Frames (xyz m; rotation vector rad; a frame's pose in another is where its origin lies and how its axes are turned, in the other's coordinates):
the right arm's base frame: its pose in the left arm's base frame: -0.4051 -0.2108 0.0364 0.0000 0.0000 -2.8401
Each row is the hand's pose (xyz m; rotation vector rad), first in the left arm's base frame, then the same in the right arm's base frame.
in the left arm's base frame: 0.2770 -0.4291 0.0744 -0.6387 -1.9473 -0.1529
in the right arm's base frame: -0.5865 0.4110 0.0380 2.2007 -1.1115 1.4484
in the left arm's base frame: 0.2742 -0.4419 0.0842 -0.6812 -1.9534 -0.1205
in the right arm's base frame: -0.5800 0.4224 0.0478 2.2115 -1.1691 1.4452
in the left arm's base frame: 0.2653 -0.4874 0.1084 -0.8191 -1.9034 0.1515
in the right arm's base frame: -0.5580 0.4632 0.0720 2.2717 -1.4151 1.5908
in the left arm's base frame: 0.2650 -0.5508 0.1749 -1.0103 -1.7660 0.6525
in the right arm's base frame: -0.5389 0.5236 0.1385 -1.8356 1.4554 -1.4493
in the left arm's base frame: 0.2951 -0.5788 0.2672 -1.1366 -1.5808 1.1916
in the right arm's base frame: -0.5593 0.5593 0.2308 -1.3984 1.3672 -1.2179
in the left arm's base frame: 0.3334 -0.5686 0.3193 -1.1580 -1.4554 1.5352
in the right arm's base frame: -0.5989 0.5610 0.2829 -1.1676 1.2584 -1.0537
